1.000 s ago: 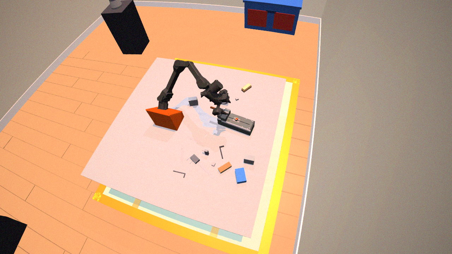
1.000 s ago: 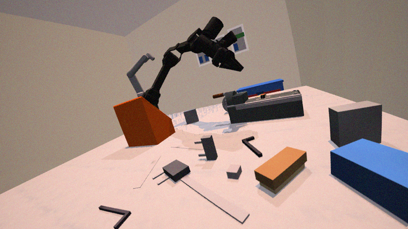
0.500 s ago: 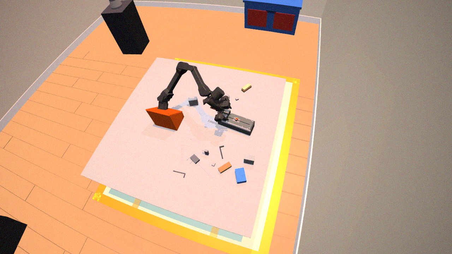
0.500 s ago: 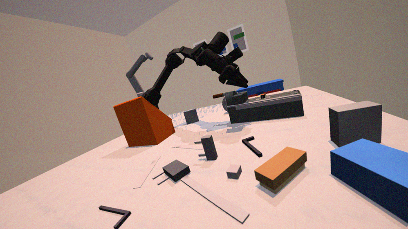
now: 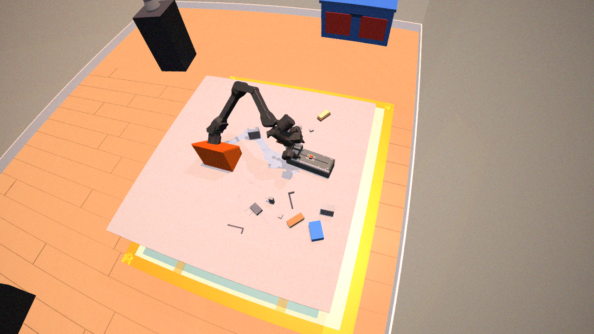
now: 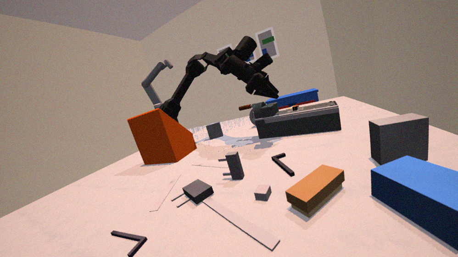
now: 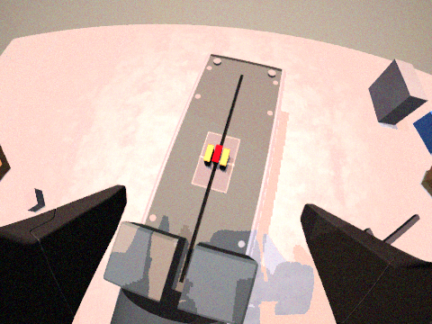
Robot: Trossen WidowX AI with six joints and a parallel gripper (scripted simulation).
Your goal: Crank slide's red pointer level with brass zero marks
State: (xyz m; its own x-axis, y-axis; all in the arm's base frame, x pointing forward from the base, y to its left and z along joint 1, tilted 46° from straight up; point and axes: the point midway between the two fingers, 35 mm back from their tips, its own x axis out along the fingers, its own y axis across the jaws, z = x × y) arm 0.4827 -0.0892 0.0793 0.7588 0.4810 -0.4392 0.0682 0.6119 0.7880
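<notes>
Right now the crank handle is 13 cm behind my gripper tip, 5 cm to the left of it and 2 cm below it. From my gripper tip the other things lie so: red pointer: 5 cm ahead, 6 cm below; then blue block: 12 cm ahead, 39 cm to the right, 12 cm below.
</notes>
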